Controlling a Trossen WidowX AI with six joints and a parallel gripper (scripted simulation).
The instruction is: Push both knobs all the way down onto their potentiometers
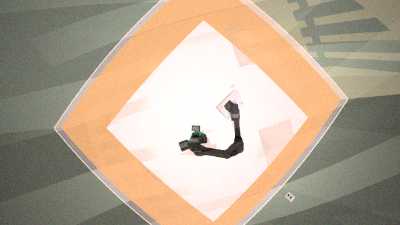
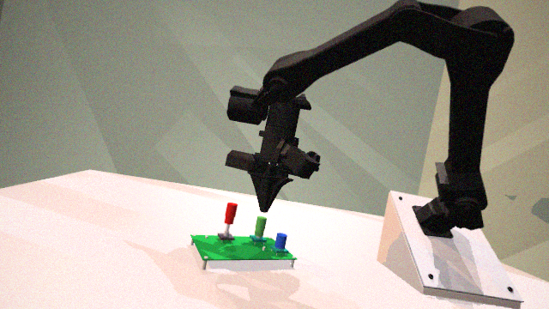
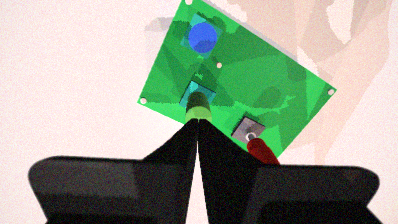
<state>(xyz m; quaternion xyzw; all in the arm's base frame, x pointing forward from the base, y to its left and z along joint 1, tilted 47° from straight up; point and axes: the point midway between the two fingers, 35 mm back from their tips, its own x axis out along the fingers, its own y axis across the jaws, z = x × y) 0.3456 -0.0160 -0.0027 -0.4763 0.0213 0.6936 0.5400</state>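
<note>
Right now my gripper tip is 3 cm above the green knob. From my gripper tip the other things lie so: red knob: 6 cm ahead, 1 cm to the left, 1 cm below.
</note>
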